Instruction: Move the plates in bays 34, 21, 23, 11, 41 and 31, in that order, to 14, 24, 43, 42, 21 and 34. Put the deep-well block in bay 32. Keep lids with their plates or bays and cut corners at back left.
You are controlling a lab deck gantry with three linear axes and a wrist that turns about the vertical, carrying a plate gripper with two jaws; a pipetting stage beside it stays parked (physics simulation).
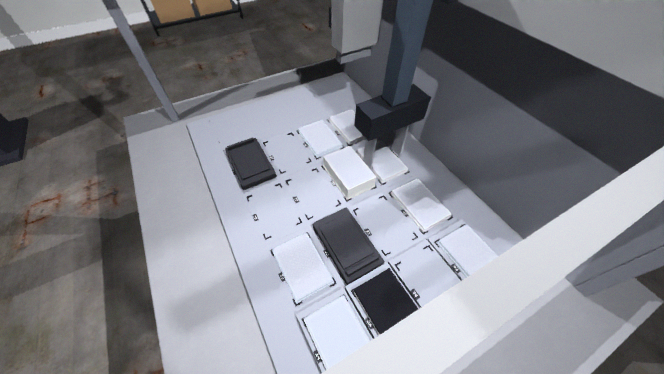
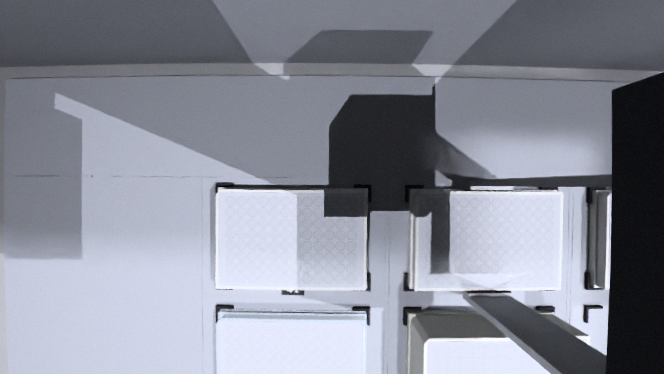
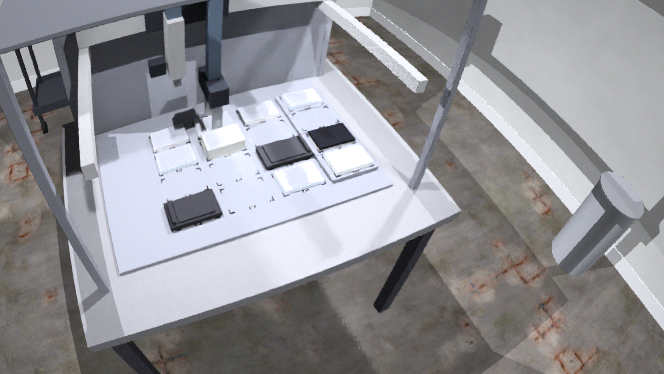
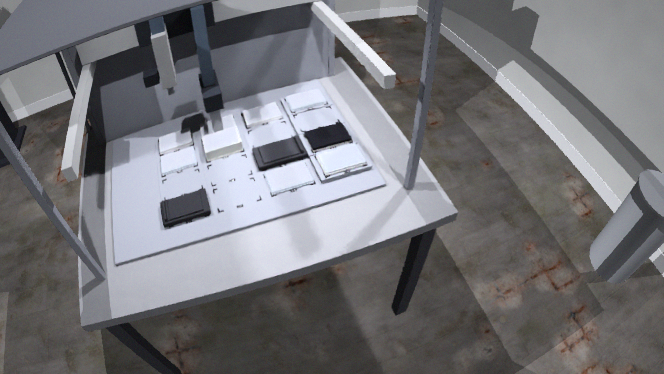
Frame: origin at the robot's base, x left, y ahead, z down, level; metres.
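Where they show: gripper, fingertip midpoint: (image 1: 381, 160) (image 2: 484, 239) (image 3: 213, 124) (image 4: 217, 127); robot's base at its link origin: (image 1: 229, 156) (image 3: 177, 230) (image 4: 169, 226).
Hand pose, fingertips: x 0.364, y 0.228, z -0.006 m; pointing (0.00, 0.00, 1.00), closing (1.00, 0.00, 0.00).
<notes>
Things, the pixels of their top centre, and the offset from my fingertips. "spot": a spot on its surface instead.
- white plate at its top centre: (image 2: 490, 241) (image 1: 381, 158) (image 3: 213, 122) (image 4: 217, 125) dx +0.000, dy +0.000, dz -0.008 m
- cream deep-well block at its top centre: (image 1: 349, 166) (image 3: 222, 136) (image 4: 221, 139) dx -0.107, dy +0.000, dz -0.035 m
- bay 41 at a spot on its surface: (image 2: 255, 240) spot: dx +0.000, dy -0.193, dz -0.008 m
- bay 31 at a spot on its surface: (image 2: 292, 345) (image 1: 325, 134) spot: dx -0.088, dy -0.162, dz -0.008 m
- bay 43 at a spot on its surface: (image 1: 422, 202) spot: dx +0.002, dy +0.167, dz -0.008 m
- bay 14 at a spot on its surface: (image 1: 335, 332) (image 3: 344, 159) spot: dx -0.324, dy +0.313, dz -0.022 m
- black-topped plate at its top centre: (image 1: 391, 308) (image 3: 331, 134) (image 4: 327, 134) dx -0.214, dy +0.328, dz -0.025 m
- dark low holder at its top centre: (image 3: 191, 204) (image 1: 248, 156) (image 4: 182, 203) dx -0.320, dy -0.168, dz -0.025 m
- bay 13 at a spot on its surface: (image 1: 304, 265) spot: dx -0.317, dy +0.170, dz -0.008 m
- bay 44 at a spot on its surface: (image 1: 467, 250) spot: dx -0.005, dy +0.313, dz -0.023 m
My gripper (image 1: 385, 156) (image 2: 495, 240) is low over bay 42, its jaws against the front and back long sides of a white plate (image 1: 392, 167) (image 2: 500, 240); it looks shut on it. The plate appears level and seated. The cream deep-well block (image 1: 349, 167) (image 3: 221, 137) stands in bay 32. White plates lie in bay 41 (image 1: 345, 125) (image 2: 255, 240), bay 31 (image 1: 320, 137) (image 2: 292, 345), bay 43 (image 1: 422, 202) and bay 14 (image 1: 335, 332) (image 3: 347, 159). A black-topped plate (image 1: 385, 300) (image 3: 331, 135) lies in bay 24. Cut corners are too small to tell.
A dark low holder (image 1: 250, 162) (image 3: 193, 209) stands at bay 11 and another (image 1: 347, 242) (image 3: 283, 151) at bay 23, both without a white plate. White plates also lie in bay 13 (image 1: 304, 265) and bay 44 (image 1: 467, 250). The pipetting stage (image 1: 356, 30) (image 3: 174, 47) hangs left of the gripper.
</notes>
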